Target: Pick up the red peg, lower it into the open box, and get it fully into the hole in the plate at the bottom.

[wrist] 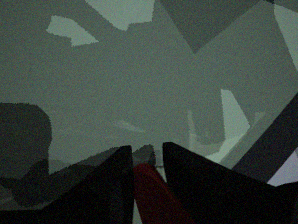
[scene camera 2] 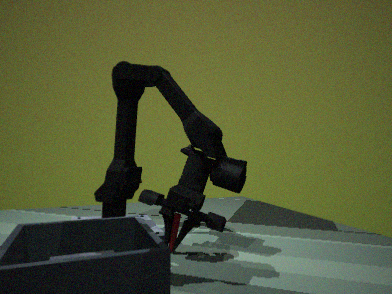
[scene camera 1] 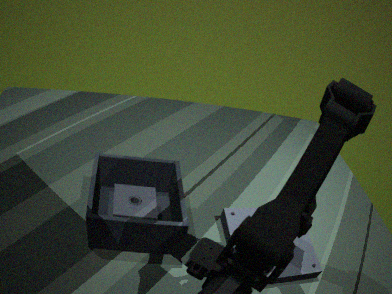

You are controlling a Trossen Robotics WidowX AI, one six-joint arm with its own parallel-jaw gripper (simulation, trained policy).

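Scene:
There is a box that I can see in scene camera 2 as well as in scene camera 1, while in the wrist view it is out of frame. On the box, (scene camera 2: 139, 253) and (scene camera 1: 88, 202) are the same spot.

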